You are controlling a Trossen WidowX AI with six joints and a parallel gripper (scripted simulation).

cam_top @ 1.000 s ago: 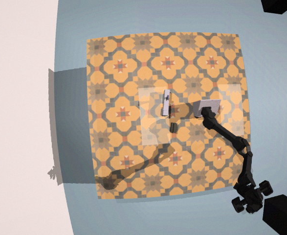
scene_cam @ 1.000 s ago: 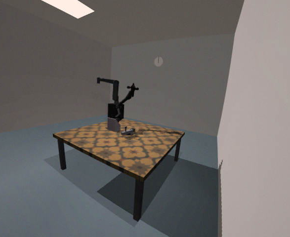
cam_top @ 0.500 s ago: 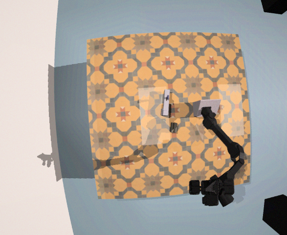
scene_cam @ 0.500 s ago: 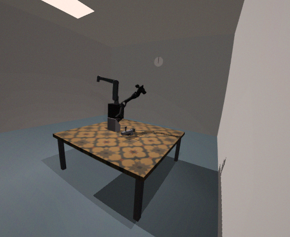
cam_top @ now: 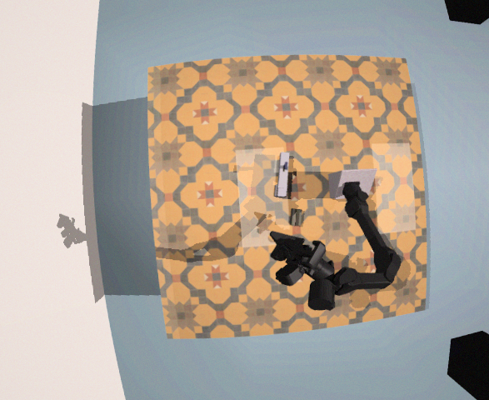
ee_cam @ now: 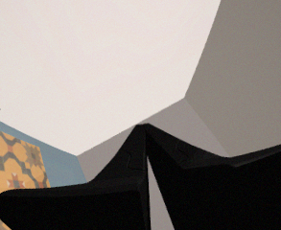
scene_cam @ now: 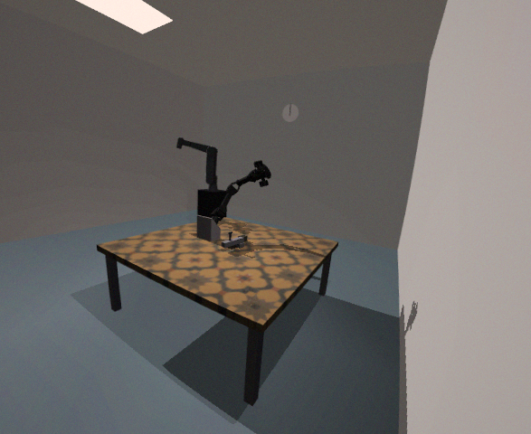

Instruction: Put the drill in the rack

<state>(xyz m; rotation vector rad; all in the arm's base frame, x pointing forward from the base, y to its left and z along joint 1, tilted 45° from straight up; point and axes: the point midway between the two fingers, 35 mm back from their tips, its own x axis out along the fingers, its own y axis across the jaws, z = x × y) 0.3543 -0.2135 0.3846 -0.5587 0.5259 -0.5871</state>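
Right now my gripper tip is 450 mm above the dark key, 200 mm to the left of it and 120 mm past it. From my gripper tip the other things lie so: pale grey fixture (510 mm below, 170 mm to the right, 110 mm behind); drill (500 mm below, 150 mm to the right, 110 mm behind); dark rack (530 mm below, 160 mm behind, 10 mm to the left).
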